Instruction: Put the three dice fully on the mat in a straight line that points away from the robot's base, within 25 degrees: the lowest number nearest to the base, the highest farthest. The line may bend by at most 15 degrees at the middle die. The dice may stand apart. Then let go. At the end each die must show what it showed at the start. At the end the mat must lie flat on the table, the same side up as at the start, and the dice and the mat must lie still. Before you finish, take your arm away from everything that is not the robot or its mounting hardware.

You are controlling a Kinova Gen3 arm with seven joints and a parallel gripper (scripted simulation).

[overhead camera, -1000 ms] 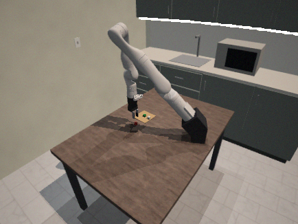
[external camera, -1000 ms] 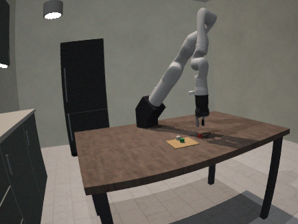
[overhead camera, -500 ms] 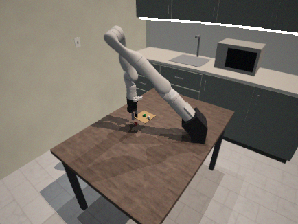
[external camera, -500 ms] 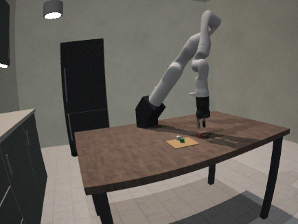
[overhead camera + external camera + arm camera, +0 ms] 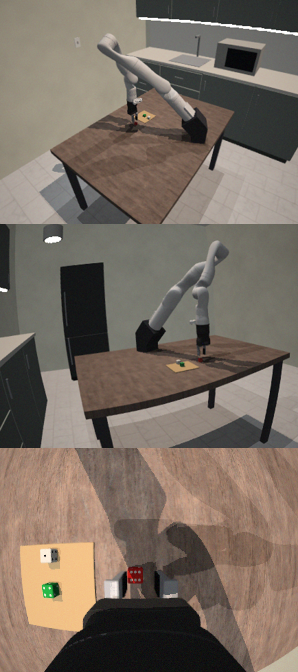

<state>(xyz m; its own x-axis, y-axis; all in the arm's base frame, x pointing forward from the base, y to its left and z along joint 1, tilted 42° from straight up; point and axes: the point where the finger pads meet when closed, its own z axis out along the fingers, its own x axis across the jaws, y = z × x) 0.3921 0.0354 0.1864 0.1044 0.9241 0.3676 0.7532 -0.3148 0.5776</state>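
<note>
My gripper is now 5 cm above the red die and 1 cm to the left of it. The rest, counted from my hand: green die (14 cm to the right, 4 cm below); white die (13 cm to the right, 5 cm behind, 4 cm below); tan mat (14 cm to the right, 5 cm below).
</note>
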